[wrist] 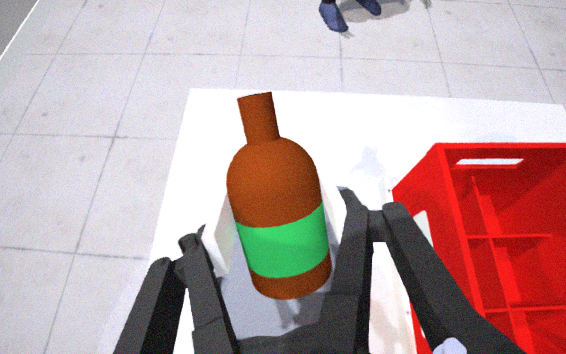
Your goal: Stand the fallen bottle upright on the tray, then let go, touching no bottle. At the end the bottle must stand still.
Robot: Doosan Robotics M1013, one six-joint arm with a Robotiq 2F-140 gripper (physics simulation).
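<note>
A brown bottle with a green band shows in the middle of the wrist view, its neck toward the top of the picture and leaning slightly left. My gripper is shut on it, with one pale pad on each side around the green band and lower shoulder. A grey surface, which looks like the tray's floor, shows below and behind the bottle's base. The tray's rim cannot be made out. Whether the base touches that surface cannot be told from this view.
A red crate with compartments stands on the right, close to the right finger. The white table top reaches beyond the bottle, with its far edge behind the neck. Tiled floor lies to the left. Blue shoes show at the top.
</note>
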